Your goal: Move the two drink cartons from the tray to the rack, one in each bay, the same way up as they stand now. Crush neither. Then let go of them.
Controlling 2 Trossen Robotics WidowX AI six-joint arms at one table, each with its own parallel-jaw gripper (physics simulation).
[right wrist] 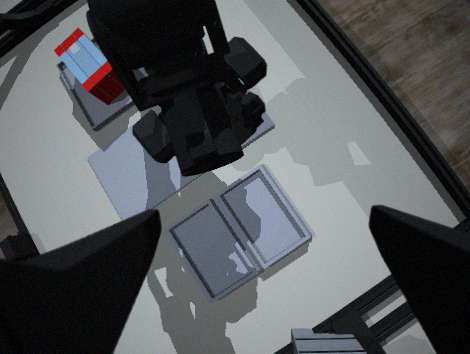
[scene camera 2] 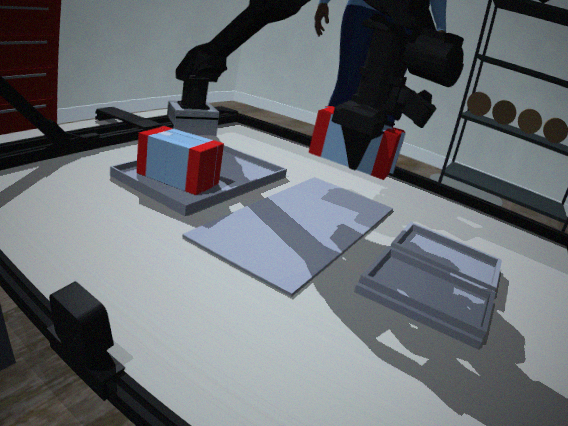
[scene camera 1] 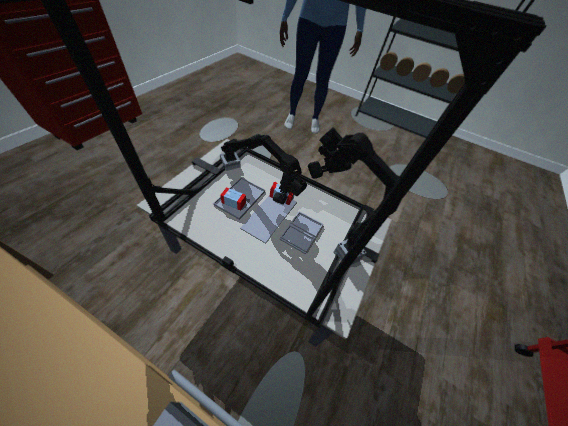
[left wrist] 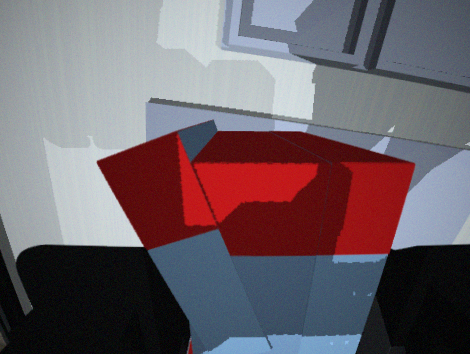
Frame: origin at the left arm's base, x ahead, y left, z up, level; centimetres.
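Where they show: left gripper, fingertip midpoint: (scene camera 2: 356, 165); right gripper, fingertip midpoint: (right wrist: 264, 218) (scene camera 1: 320, 174); left arm's base at its link origin: (scene camera 2: 193, 105) (scene camera 1: 230, 157).
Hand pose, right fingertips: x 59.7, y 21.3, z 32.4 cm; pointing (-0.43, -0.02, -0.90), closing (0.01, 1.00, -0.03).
Observation:
Things, the pixels of their top centre, and the offset from my right fingertips.
- blue carton with red ends, top centre: (scene camera 2: 180, 137) (right wrist: 82, 58) (scene camera 1: 233, 194) dz -30.5, dx -28.0, dy -30.8 cm
- grey tray at its top centre: (scene camera 2: 202, 167) (right wrist: 123, 59) (scene camera 1: 240, 196) dz -36.4, dx -30.5, dy -25.9 cm
- carton at its top centre: (scene camera 2: 362, 117) (scene camera 1: 283, 188) dz -22.6, dx -15.9, dy -7.4 cm
- grey two-bay rack at its top centre: (scene camera 2: 442, 266) (right wrist: 236, 233) (scene camera 1: 302, 229) dz -36.0, dx +4.2, dy -4.1 cm
One blue carton with red ends (scene camera 1: 233, 198) (scene camera 2: 170, 160) (right wrist: 87, 62) stands in the grey tray (scene camera 1: 240, 216) (scene camera 2: 186, 207) (right wrist: 95, 123). My left gripper (scene camera 2: 354, 150) (left wrist: 280, 295) is shut on the other carton (scene camera 1: 273, 191) (scene camera 2: 327, 145) (left wrist: 280, 210), with a finger on each side. It holds that carton raised, leaning somewhat in scene camera 2. The grey two-bay rack (scene camera 2: 420, 310) (right wrist: 235, 235) has both bays empty. My right gripper (right wrist: 264, 218) is open and empty, high above the rack's side of the table. The held carton is hidden in the right wrist view.
A flat grey sheet (scene camera 1: 255, 227) (scene camera 2: 240, 245) (right wrist: 115, 175) lies between tray and rack. The left arm reaches across the upper part of the right wrist view. A dark frame with posts surrounds the table. A person (scene camera 1: 320, 50) stands behind it.

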